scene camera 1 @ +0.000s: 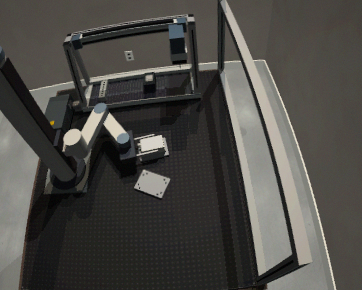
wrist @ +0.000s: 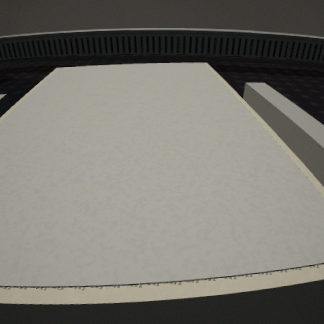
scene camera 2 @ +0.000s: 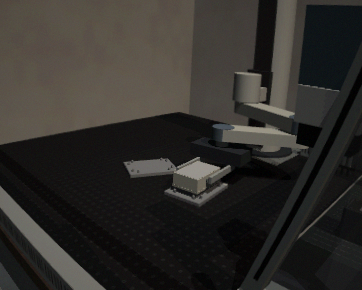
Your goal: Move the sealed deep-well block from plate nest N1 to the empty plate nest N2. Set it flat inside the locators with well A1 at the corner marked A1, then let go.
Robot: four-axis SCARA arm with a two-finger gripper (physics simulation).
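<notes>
The sealed deep-well block is a pale box with a flat whitish top. It is level, low over one nest plate, and lined up with it. Small locator pins show around its base; whether it touches the plate cannot be told. My gripper is shut on the block, with one finger along each long side. The other nest plate lies bare, turned at an angle, with pins near its corners. The nest labels and the A1 mark cannot be read.
A gantry frame with a blue head stands at the back in scene camera 1. A long pale frame runs along the right side. The dark box stands near the arm's base. The dark perforated deck lies around the nests.
</notes>
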